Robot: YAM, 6 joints.
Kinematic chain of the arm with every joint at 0, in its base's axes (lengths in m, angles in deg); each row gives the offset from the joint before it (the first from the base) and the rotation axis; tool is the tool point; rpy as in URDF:
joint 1: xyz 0 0 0.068 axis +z
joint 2: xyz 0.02 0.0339 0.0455 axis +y
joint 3: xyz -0.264 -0.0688 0 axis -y
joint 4: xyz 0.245 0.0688 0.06 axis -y
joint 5: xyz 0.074 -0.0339 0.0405 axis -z
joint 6: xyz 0.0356 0 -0.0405 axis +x
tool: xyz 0 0 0 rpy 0 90 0
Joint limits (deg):
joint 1: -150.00..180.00
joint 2: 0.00..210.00
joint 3: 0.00..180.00
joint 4: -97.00..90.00
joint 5: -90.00..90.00
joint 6: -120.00..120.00
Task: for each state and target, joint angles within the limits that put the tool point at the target. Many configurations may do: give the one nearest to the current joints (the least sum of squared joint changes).
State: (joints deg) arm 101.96 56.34 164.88 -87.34 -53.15 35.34
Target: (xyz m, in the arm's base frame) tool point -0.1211 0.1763 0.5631
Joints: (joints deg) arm 116.87 93.53 148.06 -84.87 -52.80 35.34
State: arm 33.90 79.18 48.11 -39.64 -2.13 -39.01
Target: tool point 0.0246 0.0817 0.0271
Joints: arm 67.81 108.17 14.67 -31.48 -13.12 -39.01
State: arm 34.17 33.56 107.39 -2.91 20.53 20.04
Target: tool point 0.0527 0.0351 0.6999
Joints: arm 41.27 71.07 128.44 7.09 13.61 20.04
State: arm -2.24 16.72 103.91 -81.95 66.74 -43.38
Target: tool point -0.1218 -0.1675 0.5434
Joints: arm 44.79 32.75 126.56 -61.51 68.21 -43.38
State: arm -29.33 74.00 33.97 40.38 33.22 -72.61
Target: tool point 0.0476 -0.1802 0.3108
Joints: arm -67.88 47.59 25.77 43.89 41.85 -72.61
